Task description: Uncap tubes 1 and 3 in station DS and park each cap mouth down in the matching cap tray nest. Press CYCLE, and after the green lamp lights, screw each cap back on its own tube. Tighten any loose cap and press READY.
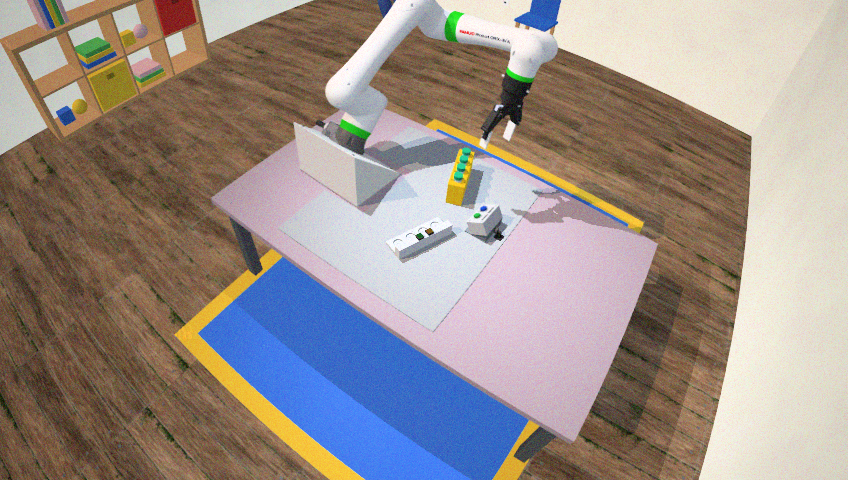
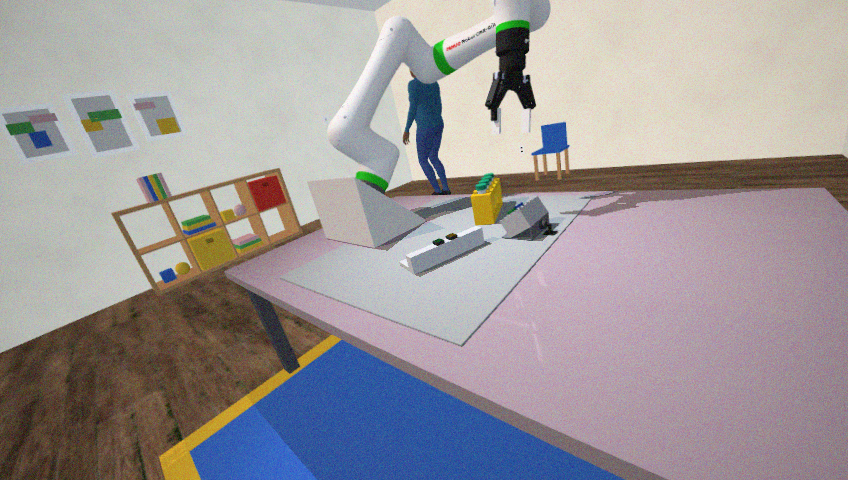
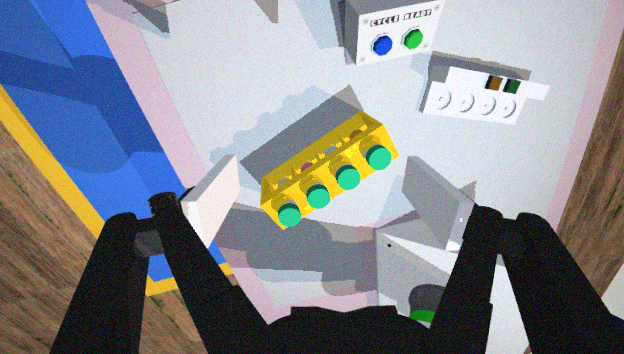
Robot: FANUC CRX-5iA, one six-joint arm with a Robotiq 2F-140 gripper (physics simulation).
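Frame: origin at the arm's base, x down, y back, z left, level; centimetres.
Where they show: gripper, fingertip midpoint: (image 1: 494, 142) (image 2: 511, 133) (image 3: 321, 173); arm's base, origin of the base link: (image 1: 345, 146).
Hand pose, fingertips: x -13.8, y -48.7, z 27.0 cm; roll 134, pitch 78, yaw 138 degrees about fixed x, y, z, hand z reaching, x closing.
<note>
Things, the pixels of their centre, and the offset from my fingertips. "spot": a spot on its surface instead.
- yellow rack, body centre: (image 3: 324, 169) (image 2: 488, 199) (image 1: 460, 175) dx +20.0, dy +9.9, dz -3.4 cm
- white cap tray, body centre: (image 3: 486, 99) (image 2: 440, 244) (image 1: 419, 233) dx +22.4, dy +3.1, dz -35.0 cm
- green lamp, body centre: (image 3: 513, 86) dx +19.8, dy +0.9, dz -37.6 cm
- button box, body centre: (image 3: 389, 25) (image 2: 524, 217) (image 1: 484, 219) dx +20.9, dy -10.2, dz -15.1 cm
- blue CYCLE button, body centre: (image 3: 382, 45) dx +18.7, dy -7.8, dz -13.1 cm
- green READY button, body centre: (image 3: 412, 38) dx +18.7, dy -8.2, dz -17.6 cm
- small black part, surface spot: (image 2: 549, 228) (image 1: 499, 234) spot: dx +23.7, dy -17.0, dz -15.0 cm
A yellow rack (image 1: 455, 195) (image 2: 486, 211) (image 3: 388, 138) holds several tubes in one row, each with a green cap, such as the end caps (image 3: 289, 215) (image 3: 378, 157). Tube numbers and cap tightness cannot be read. The white cap tray (image 1: 405, 249) (image 2: 443, 253) has round nests with no caps in them. Its amber lamp (image 3: 494, 82) and green lamp (image 3: 512, 86) look dark. The button box (image 1: 484, 223) (image 2: 523, 221) (image 3: 395, 56) has a blue CYCLE button (image 3: 383, 45) and a green READY button (image 3: 413, 38). My gripper (image 1: 496, 137) (image 2: 511, 123) (image 3: 321, 173) is open and empty, high above the table near the rack.
The grey wedge-shaped base housing (image 1: 327, 173) (image 2: 342, 211) (image 3: 400, 260) stands beside the rack at the arm's foot. A small black part (image 1: 498, 236) (image 2: 549, 228) lies by the button box. A person (image 2: 425, 118) stands behind the table, and a blue chair (image 2: 554, 137) is farther back.
</note>
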